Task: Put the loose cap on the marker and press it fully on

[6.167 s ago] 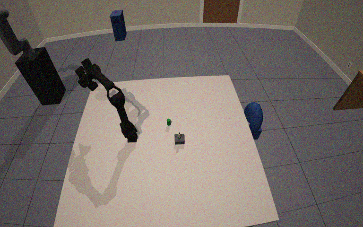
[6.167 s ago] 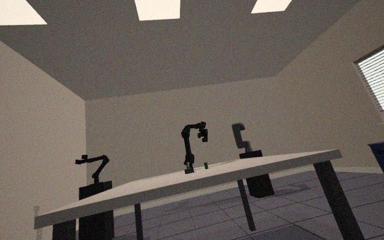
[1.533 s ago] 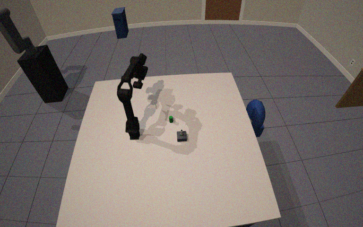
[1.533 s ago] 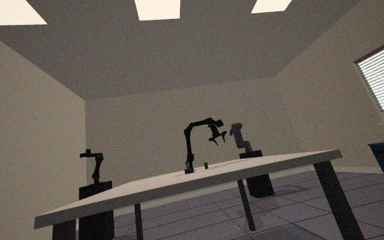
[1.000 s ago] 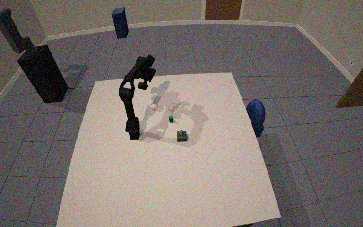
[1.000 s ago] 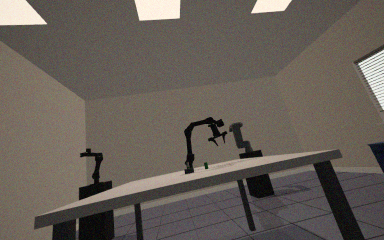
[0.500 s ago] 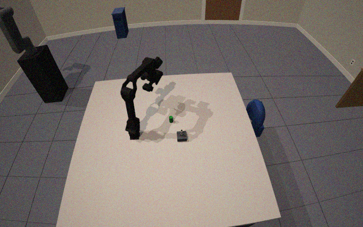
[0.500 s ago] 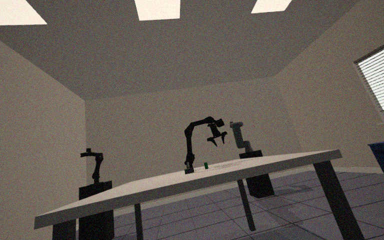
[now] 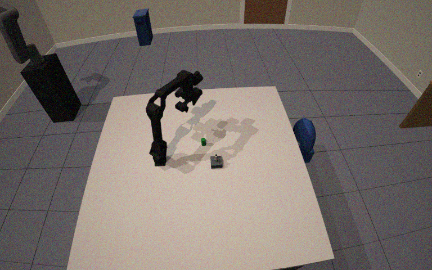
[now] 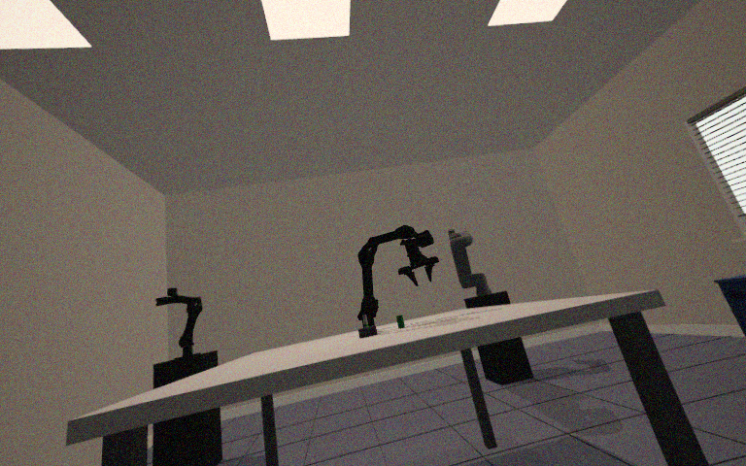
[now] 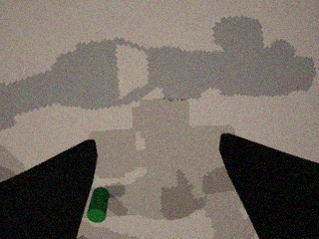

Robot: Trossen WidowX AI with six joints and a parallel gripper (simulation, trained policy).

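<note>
Now: the green cap 70 mm ahead of my gripper tip, 150 mm to the right of it and 140 mm below it. Round my gripper tip: dark grey holder block: 130 mm ahead, 300 mm to the right, 140 mm below.
</note>
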